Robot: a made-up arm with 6 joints. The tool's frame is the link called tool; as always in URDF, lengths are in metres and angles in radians.
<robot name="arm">
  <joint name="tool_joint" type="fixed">
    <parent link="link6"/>
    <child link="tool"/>
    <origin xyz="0 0 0" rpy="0 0 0"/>
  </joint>
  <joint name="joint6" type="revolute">
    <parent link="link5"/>
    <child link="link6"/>
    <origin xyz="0 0 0.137" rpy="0 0 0"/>
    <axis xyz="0 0 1"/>
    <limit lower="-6.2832" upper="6.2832" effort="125" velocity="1.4"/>
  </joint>
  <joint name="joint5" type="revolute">
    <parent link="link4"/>
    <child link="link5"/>
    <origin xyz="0 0 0" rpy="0 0 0"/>
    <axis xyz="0 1 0"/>
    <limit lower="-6.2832" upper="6.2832" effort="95" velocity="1.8"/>
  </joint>
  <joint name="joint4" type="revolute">
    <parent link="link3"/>
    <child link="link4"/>
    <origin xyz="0 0 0.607" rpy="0 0 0"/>
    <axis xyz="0 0 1"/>
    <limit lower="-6.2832" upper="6.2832" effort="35" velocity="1.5"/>
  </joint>
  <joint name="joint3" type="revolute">
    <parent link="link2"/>
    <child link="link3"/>
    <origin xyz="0 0 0.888" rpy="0 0 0"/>
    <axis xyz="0 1 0"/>
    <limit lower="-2.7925" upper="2.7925" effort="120" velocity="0.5"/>
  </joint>
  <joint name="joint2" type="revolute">
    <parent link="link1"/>
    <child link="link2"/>
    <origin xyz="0 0.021 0" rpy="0 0 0"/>
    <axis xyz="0 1 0"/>
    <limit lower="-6.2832" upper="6.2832" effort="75" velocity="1"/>
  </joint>
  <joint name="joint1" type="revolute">
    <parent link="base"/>
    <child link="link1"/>
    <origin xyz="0 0 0.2" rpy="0 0 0"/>
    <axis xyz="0 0 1"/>
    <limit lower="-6.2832" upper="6.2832" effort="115" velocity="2.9"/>
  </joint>
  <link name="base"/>
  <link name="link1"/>
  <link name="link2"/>
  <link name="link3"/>
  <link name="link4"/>
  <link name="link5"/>
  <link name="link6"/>
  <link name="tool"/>
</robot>
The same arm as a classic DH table. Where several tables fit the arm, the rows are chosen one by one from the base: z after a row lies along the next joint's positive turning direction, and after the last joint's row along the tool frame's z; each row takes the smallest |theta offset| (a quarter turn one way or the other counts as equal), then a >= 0, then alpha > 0; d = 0 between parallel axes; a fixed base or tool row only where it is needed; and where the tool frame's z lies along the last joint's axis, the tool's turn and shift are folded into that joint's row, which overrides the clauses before.
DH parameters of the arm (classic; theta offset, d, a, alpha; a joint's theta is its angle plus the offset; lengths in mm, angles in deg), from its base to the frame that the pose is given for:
joint1: 0 200 0 -90
joint2: -90 0 888 0
joint3: 90 21 0 90
joint4: 0 607 0 -90
joint5: 0 0 0 90
joint6: 0 137 0 0
Joint limits (deg, base to tool): -360..360 -360..360 -160..160 -360..360 -360..360 -360..360

